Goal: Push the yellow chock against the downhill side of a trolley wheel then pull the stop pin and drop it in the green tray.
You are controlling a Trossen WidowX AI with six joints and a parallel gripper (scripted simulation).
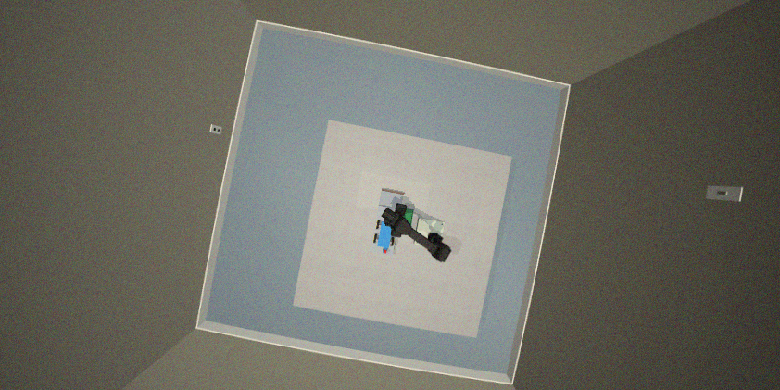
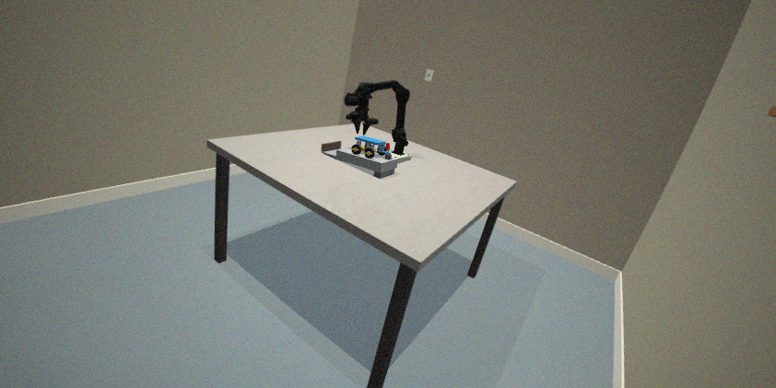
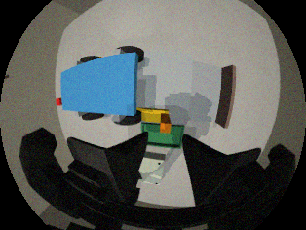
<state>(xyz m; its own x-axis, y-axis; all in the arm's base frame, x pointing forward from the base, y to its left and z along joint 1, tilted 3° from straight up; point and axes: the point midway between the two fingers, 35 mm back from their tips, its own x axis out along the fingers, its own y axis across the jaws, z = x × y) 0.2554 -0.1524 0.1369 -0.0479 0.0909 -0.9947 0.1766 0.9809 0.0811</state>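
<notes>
Right now the red-headed stop pin is 21 cm to the left of my gripper tip, 7 cm ahead of it and 1 cm below it. The rest, counted from my gripper tip: blue trolley 11 cm to the left, 8 cm ahead, 3 cm below; then yellow chock 6 cm below, 3 cm to the left, 1 cm ahead; then grey ramp 10 cm to the left, 10 cm below, 8 cm ahead.
</notes>
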